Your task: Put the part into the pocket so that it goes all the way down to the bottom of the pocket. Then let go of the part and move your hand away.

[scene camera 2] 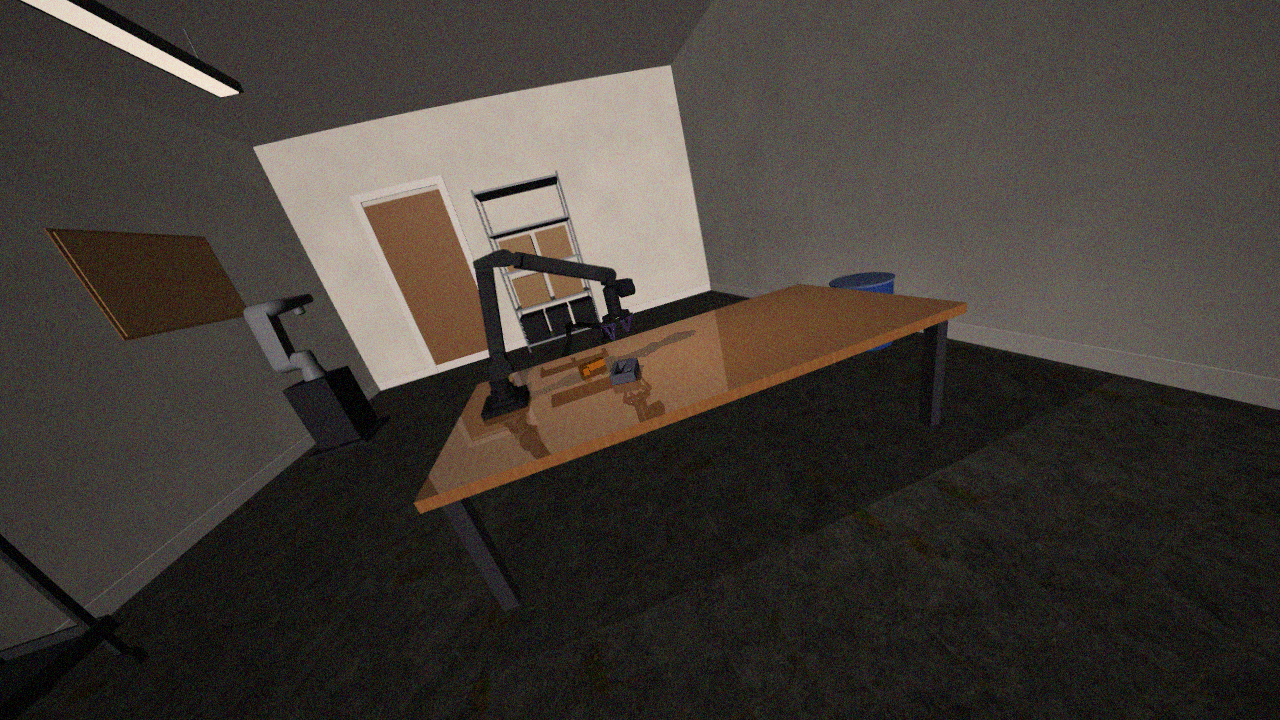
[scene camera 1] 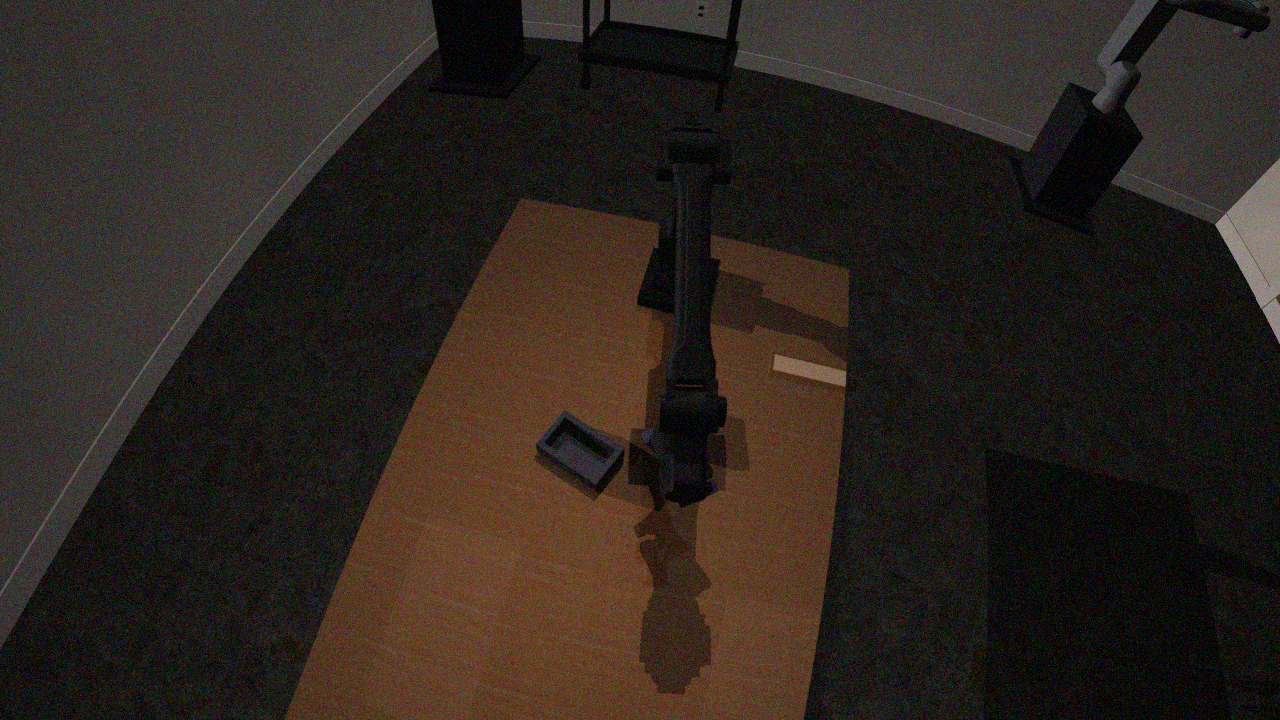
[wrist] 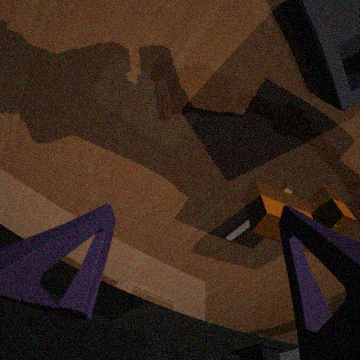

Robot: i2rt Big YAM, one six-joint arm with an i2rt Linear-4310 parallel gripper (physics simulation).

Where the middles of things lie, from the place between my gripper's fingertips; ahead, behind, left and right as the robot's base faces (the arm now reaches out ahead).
Scene:
Right now my hand is 180 mm to the left of the pocket (scene camera 1: pixel 578 449), 90 mm above it and 40 mm past it.

